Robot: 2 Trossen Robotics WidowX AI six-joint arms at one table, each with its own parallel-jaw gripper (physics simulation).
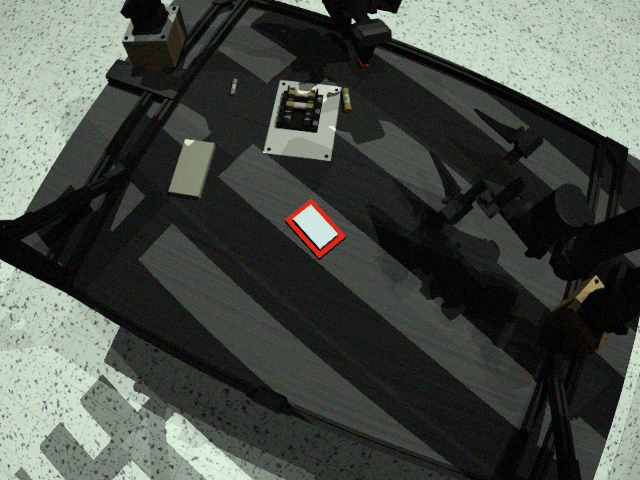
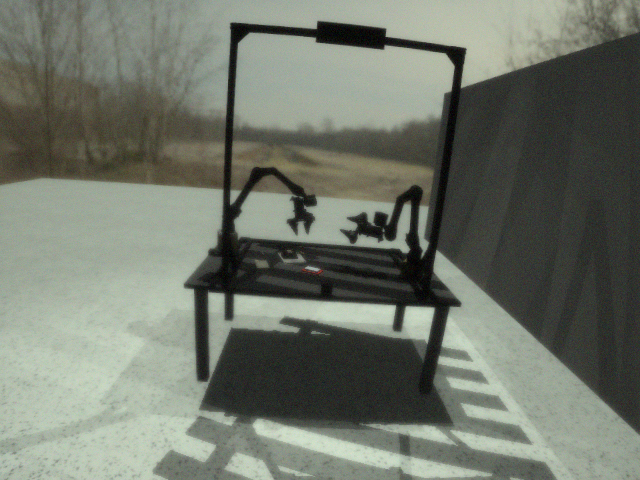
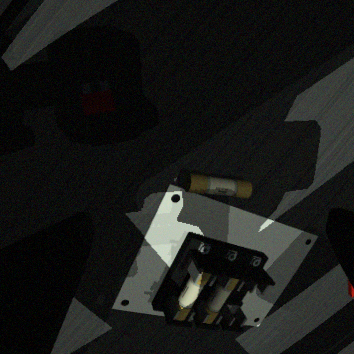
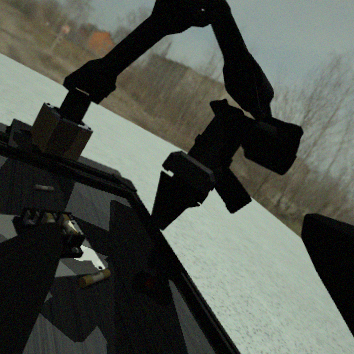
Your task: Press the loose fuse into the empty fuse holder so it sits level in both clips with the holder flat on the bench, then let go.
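Frame: origin at the left arm's base, x back, y left, z down, level; centimetres.
Where they show: left gripper, fingertip midpoint: (image 1: 355, 51) (image 2: 302, 235) (image 3: 210, 222) (image 4: 155, 229); right gripper, fingertip midpoint: (image 1: 452, 130) (image 2: 343, 223) (image 4: 183, 230); left arm's base, link origin: (image 1: 150, 23) (image 4: 68, 116); right arm's base, link origin: (image 1: 596, 313) (image 2: 413, 262).
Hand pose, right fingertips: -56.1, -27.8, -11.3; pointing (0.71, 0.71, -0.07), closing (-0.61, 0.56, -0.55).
Note:
Each offset is from my right fingertips to the centre of the thing, as dx, dy, dz.
The black fuse holder @(+22.9, +12.7, +20.4) (image 1: 297, 110) (image 3: 214, 281) (image 4: 49, 225) sits flat on a white plate (image 1: 299, 143) (image 3: 211, 218) at the far side of the bench. Two of its slots carry fuses; the third is empty. The loose fuse @(+15.2, +17.6, +21.4) (image 1: 347, 99) (image 3: 220, 186) (image 4: 94, 277), brass-capped, lies on the bench just beside the plate's edge. My left gripper (image 2: 300, 230) (image 4: 155, 229) hangs open and empty high above the fuse and holder. My right gripper (image 2: 347, 226) is open and empty, held level well off to the right.
A red-framed white card @(+18.5, -9.2, +21.5) (image 1: 314, 229) (image 2: 311, 270) lies mid-bench. A grey block @(+42.1, +0.0, +21.4) (image 1: 192, 168) lies at the left, and a second small fuse @(+37.8, +18.9, +21.6) (image 1: 233, 87) (image 4: 43, 187) beyond it. A small red item @(+12.3, +27.8, +21.9) (image 1: 363, 63) (image 3: 97, 102) lies near the far rail. A gantry frame (image 2: 230, 143) surrounds the table.

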